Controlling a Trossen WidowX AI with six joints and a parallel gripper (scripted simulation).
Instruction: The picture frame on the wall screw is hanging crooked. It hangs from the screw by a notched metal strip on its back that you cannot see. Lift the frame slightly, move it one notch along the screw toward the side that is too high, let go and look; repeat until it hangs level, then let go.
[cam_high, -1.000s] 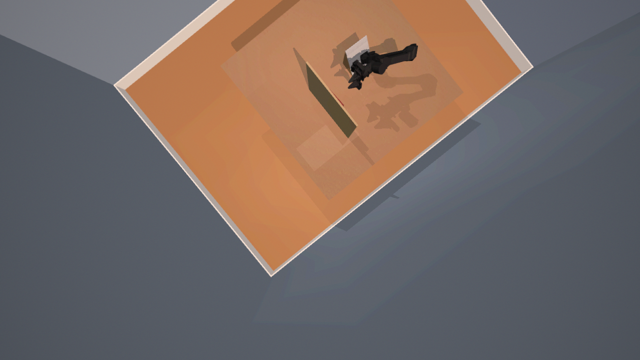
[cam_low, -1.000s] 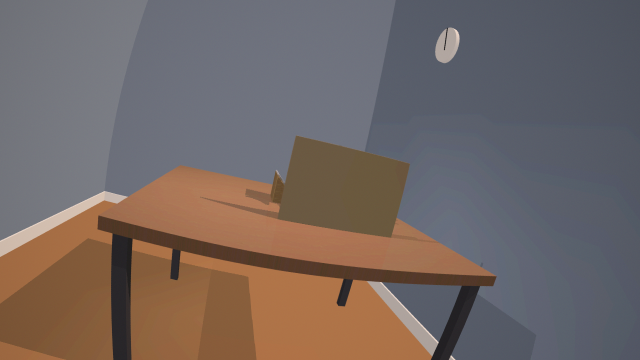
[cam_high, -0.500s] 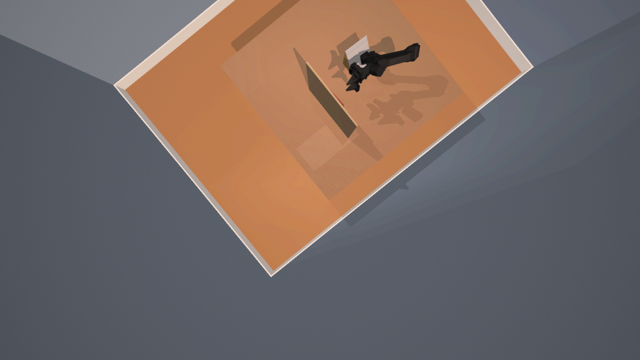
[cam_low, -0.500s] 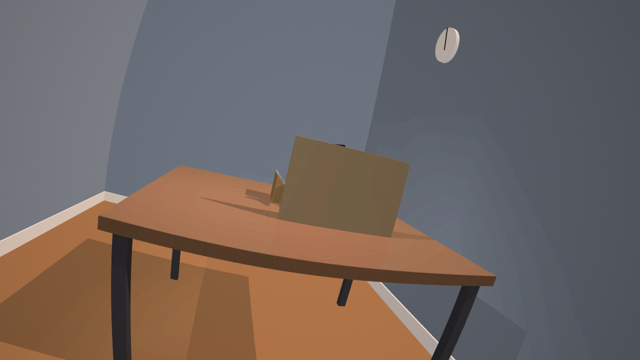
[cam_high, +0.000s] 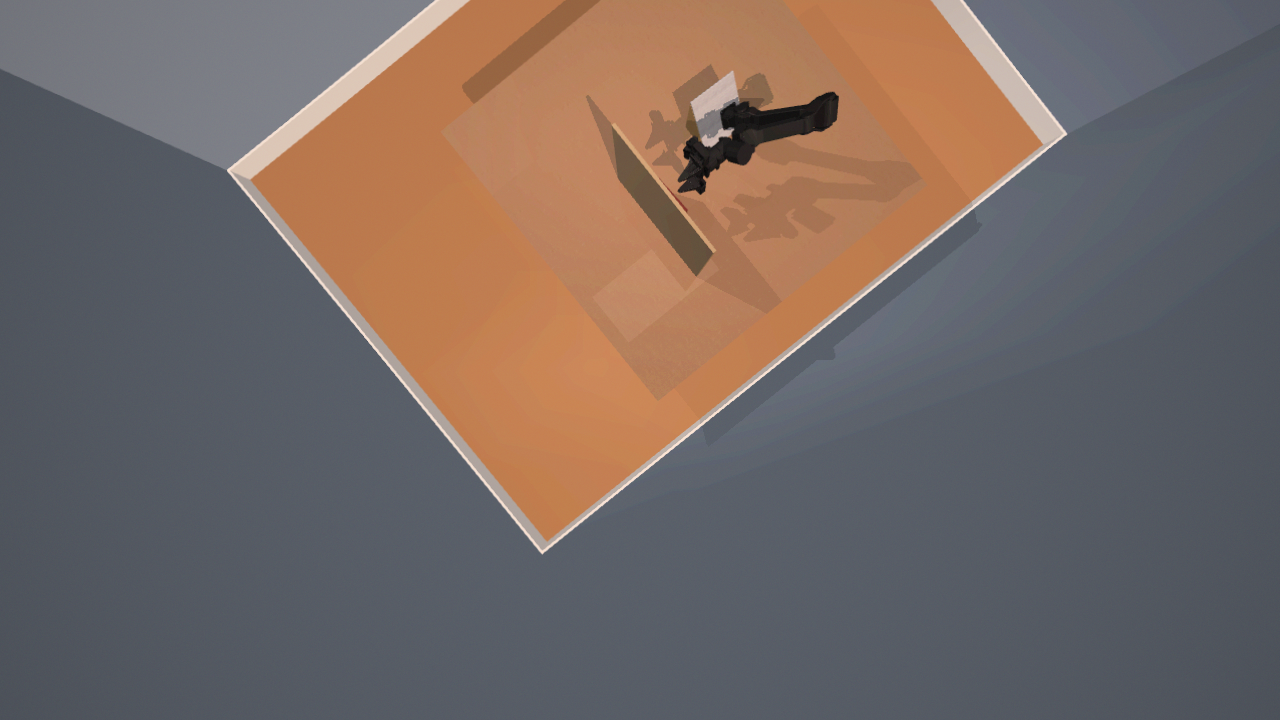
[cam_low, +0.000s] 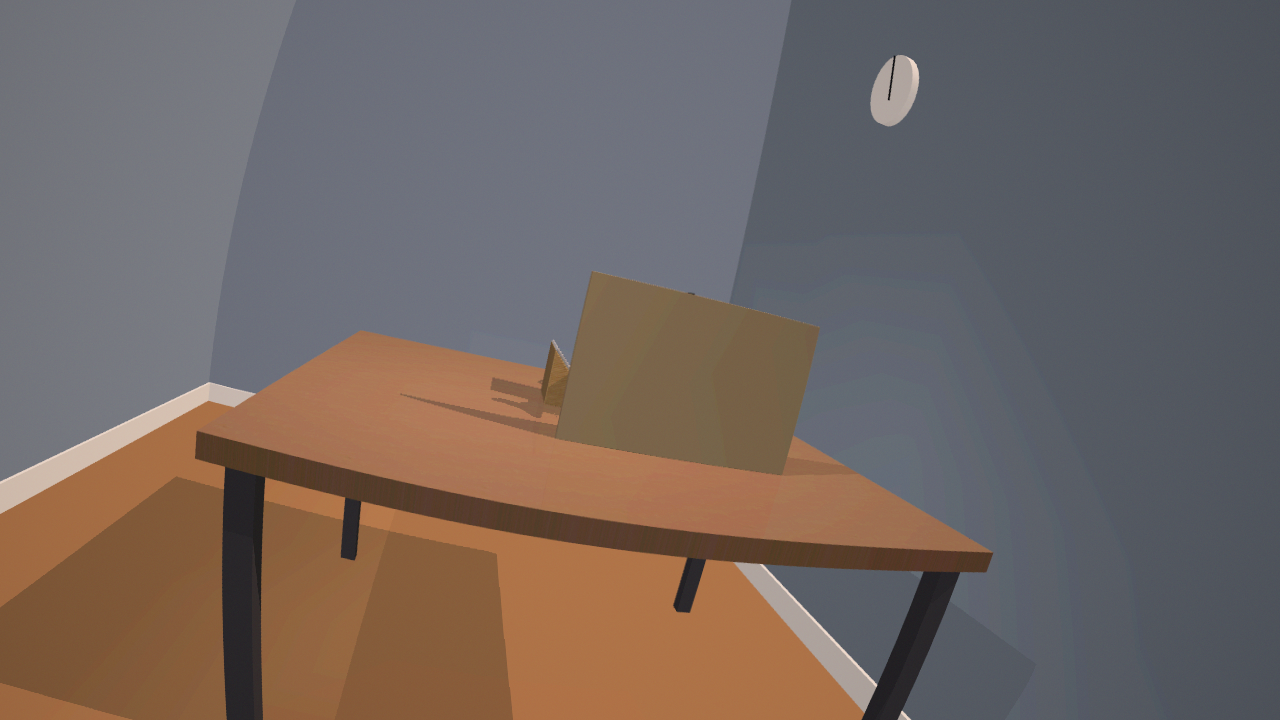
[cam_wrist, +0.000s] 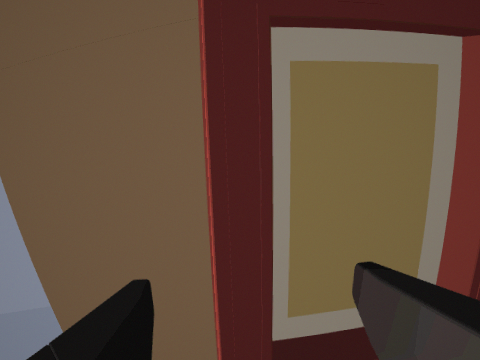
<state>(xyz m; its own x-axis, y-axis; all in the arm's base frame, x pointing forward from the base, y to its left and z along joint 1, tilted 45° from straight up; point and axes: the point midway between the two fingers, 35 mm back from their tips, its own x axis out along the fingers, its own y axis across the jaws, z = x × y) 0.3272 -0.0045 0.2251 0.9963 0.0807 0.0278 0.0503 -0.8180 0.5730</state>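
My gripper tip is now 5 cm short of the red picture frame, 5 cm above it and 1 cm to the right of it. From my gripper tip the other things lie so: tan wall board: 7 cm below, 6 cm ahead, 1 cm to the left.
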